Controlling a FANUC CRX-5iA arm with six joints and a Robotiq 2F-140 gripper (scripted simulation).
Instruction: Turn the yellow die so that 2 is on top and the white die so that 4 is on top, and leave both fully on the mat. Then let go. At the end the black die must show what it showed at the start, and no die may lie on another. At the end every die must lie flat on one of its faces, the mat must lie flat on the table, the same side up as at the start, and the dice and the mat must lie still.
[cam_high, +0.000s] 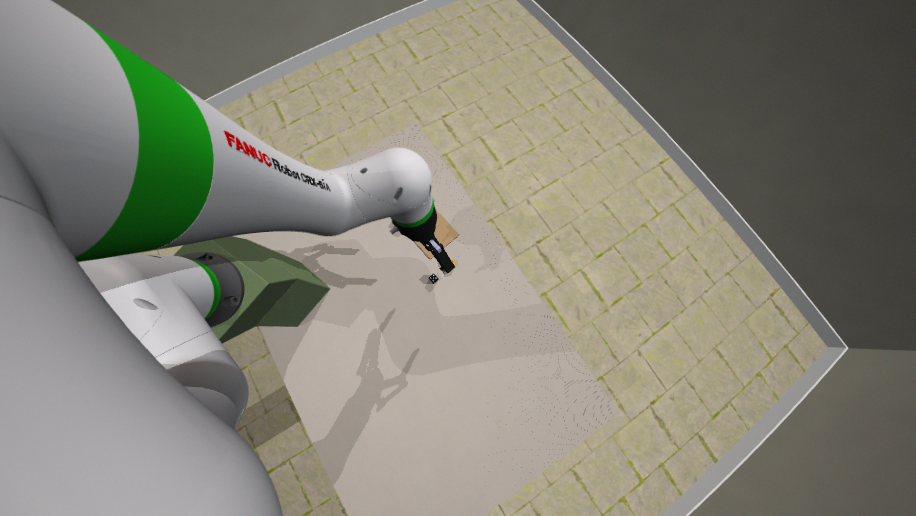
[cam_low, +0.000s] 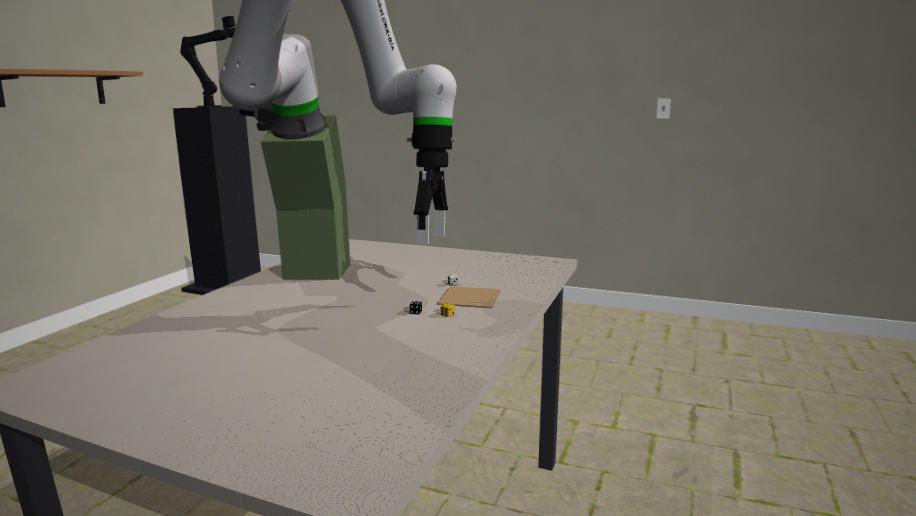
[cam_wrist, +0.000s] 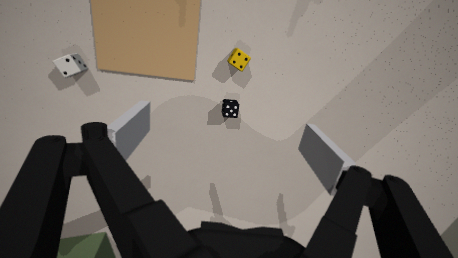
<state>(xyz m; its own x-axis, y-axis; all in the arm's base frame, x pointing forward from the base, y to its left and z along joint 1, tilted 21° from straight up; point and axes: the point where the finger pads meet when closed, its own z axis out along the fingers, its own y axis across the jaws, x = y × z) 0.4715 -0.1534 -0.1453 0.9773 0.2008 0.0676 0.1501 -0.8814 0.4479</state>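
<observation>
Right now my hand is 30 mm past the black die, 40 mm to the left of it and 170 mm above it. From my hand the other things lie so: tan mat 50 mm ahead, 110 mm to the left, 180 mm below; white die 30 mm behind, 200 mm to the left, 170 mm below; yellow die 50 mm ahead, 30 mm to the right, 170 mm below.
</observation>
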